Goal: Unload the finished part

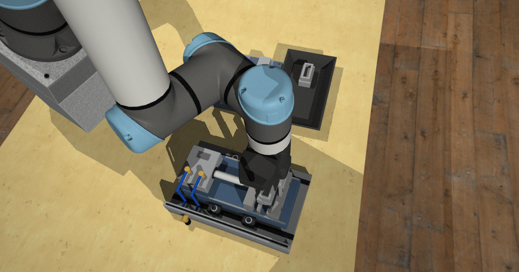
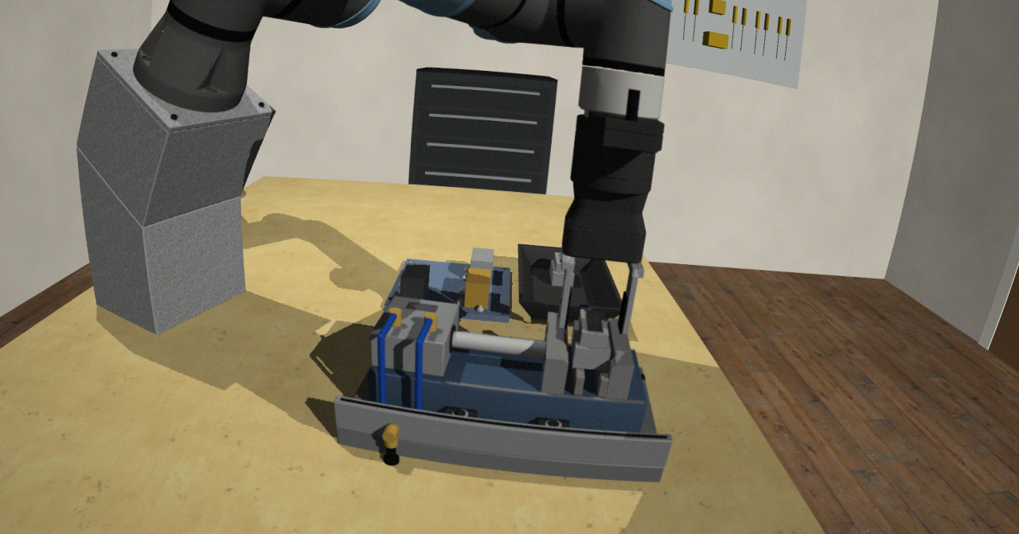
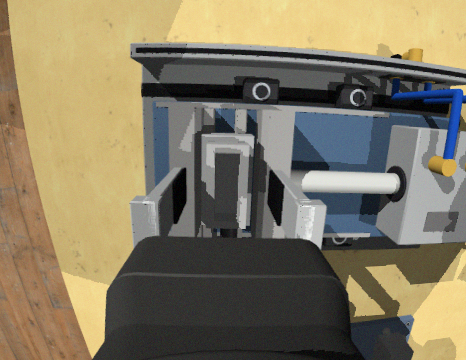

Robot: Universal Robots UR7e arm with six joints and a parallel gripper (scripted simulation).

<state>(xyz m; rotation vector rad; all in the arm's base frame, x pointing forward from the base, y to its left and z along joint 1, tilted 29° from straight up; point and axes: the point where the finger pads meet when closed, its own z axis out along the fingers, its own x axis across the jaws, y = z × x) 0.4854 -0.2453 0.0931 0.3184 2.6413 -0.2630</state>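
Right now the white rod is 80 mm behind my hand, 50 mm below it and 30 mm to the left of it. The rest, counted from my hand: blue fixture plate 350 mm to the left, 120 mm below, 80 mm behind; then yellow block 290 mm to the left, 100 mm below, 50 mm behind; then vise 90 mm below, 70 mm behind, 20 mm to the left.
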